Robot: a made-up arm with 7 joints.
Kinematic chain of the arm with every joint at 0, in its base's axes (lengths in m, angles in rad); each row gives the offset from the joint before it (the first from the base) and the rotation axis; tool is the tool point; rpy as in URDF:
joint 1: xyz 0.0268 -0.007 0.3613 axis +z
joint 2: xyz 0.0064 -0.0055 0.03 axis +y
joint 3: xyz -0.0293 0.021 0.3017 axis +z
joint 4: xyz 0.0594 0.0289 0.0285 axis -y
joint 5: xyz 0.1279 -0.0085 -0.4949 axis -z
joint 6: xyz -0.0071 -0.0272 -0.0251 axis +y
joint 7: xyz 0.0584 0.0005 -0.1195 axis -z
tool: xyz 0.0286 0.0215 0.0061 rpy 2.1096 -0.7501 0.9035
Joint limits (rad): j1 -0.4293..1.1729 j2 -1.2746..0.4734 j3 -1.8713..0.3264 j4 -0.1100..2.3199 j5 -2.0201..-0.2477 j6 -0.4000..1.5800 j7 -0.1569..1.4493
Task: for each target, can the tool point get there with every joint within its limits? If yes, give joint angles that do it. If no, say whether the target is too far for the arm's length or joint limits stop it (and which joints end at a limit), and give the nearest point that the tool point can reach.
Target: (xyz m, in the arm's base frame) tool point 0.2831 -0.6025 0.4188
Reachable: yes | joints 0.5007 0.0606 -1.6922 0.7860 -0.8220 0.1084 1.1760
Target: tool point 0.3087 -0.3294 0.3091
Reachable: yes | joints -0.2908 -0.4199 -0.9548 0.2841 -1.5384 -0.1377 0.6351
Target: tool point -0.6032 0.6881 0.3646
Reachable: no: joint limits stop it (at a limit: joint 1, joint 3, joint 6) | nearest point -0.0979 0.6052 0.3564 | short by 0.512 m
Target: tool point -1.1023 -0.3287 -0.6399
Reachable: no: too far | nearest point -0.7045 -0.3223 0.2100 | short by 0.938 m
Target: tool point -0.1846 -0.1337 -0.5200
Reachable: no: joint limits stop it (at a limit: joint 1, joint 2, joint 5) | nearest point -0.0215 -0.1169 0.0186 | short by 0.563 m
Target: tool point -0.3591 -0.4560 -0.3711
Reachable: no: joint limits stop it (at a limit: joint 1, joint 2, joint 3, joint 6) | nearest point -0.3017 -0.4401 0.1015 | short by 0.476 m
